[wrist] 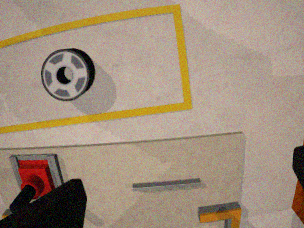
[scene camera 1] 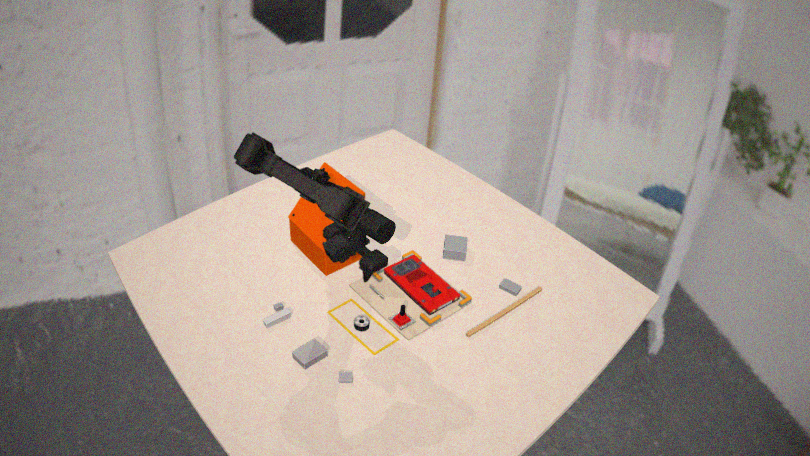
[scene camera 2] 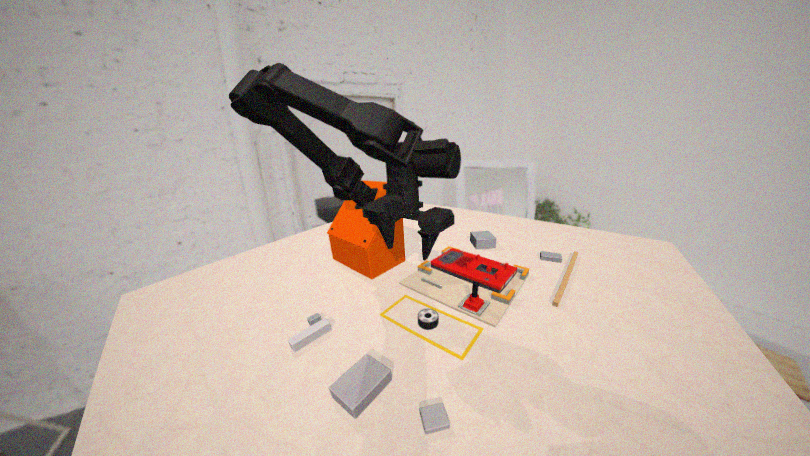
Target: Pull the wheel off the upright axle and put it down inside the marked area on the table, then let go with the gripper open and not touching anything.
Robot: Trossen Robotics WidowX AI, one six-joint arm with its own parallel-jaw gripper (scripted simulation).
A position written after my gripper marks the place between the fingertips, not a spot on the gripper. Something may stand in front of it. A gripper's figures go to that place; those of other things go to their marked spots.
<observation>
My gripper [wrist: 193, 176]: 0.10 m from the lens. A black wheel [wrist: 53, 71] is 0.20 m from the lens.
</observation>
